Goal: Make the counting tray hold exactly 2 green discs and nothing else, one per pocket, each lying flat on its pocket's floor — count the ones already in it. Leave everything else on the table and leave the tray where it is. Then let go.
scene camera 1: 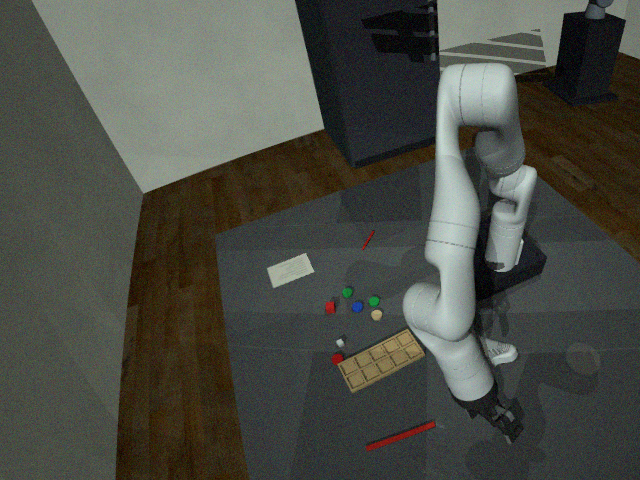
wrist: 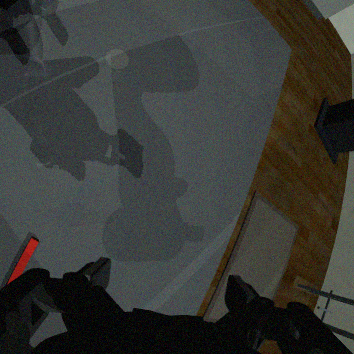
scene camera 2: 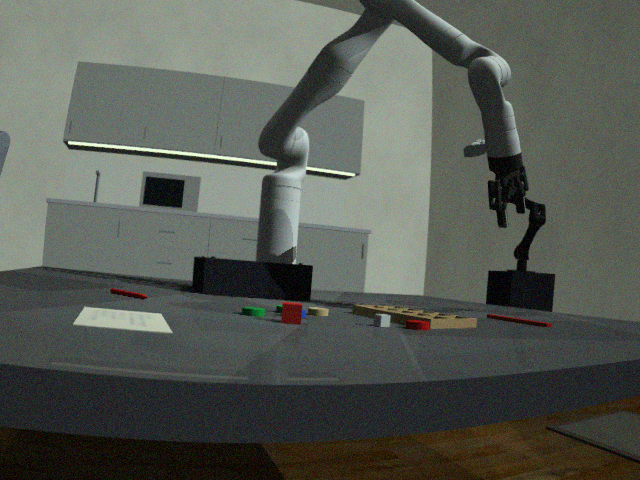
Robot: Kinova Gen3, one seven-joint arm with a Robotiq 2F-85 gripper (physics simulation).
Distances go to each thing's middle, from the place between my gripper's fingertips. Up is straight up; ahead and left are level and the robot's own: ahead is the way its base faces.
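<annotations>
Card (scene camera 2: 91, 317): 680 mm to the right of my hand, 200 mm below, 420 mm ahead. Counting tray (scene camera 1: 391, 355): 180 mm ahead of my hand, 280 mm to the right, 200 mm below.
</annotations>
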